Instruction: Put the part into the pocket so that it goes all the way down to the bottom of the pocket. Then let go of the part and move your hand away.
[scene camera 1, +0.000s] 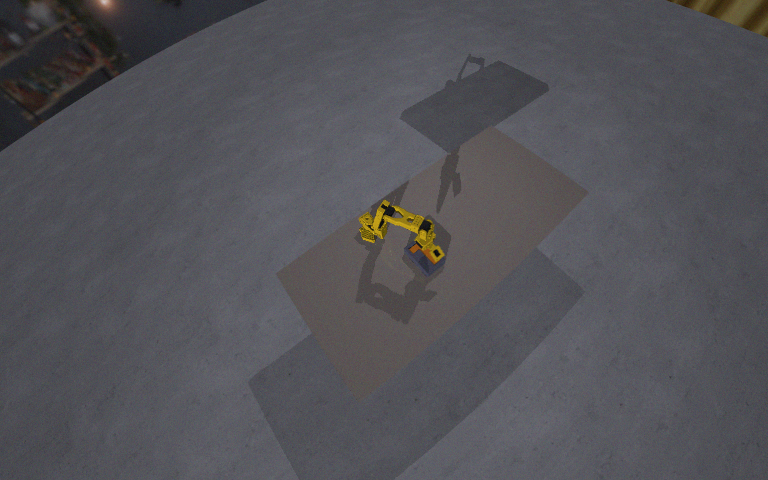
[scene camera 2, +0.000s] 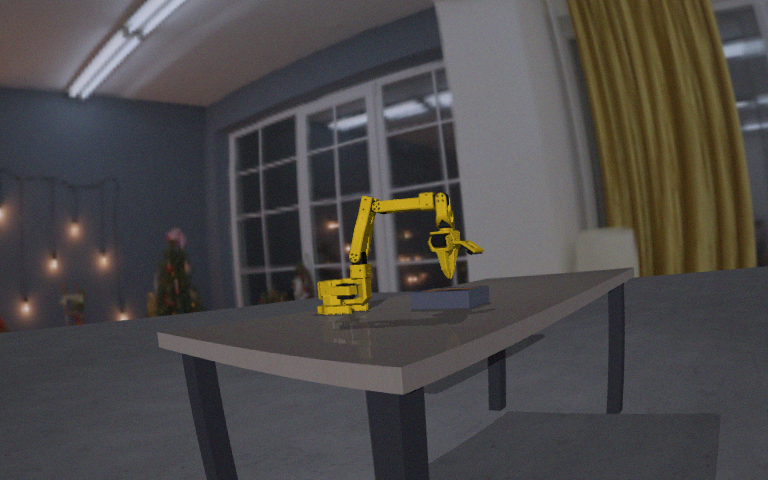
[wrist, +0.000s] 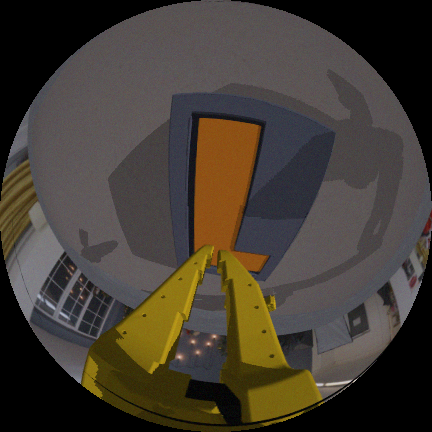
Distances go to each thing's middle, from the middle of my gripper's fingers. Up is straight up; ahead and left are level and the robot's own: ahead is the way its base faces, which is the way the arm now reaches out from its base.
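I find the orange L-shaped part (wrist: 225, 153) 1 cm to the left of my hand and 9 cm below it. There is also the blue-grey pocket block (scene camera 2: 453, 298), which is 1 cm to the left of my hand as well, and 10 cm below it.
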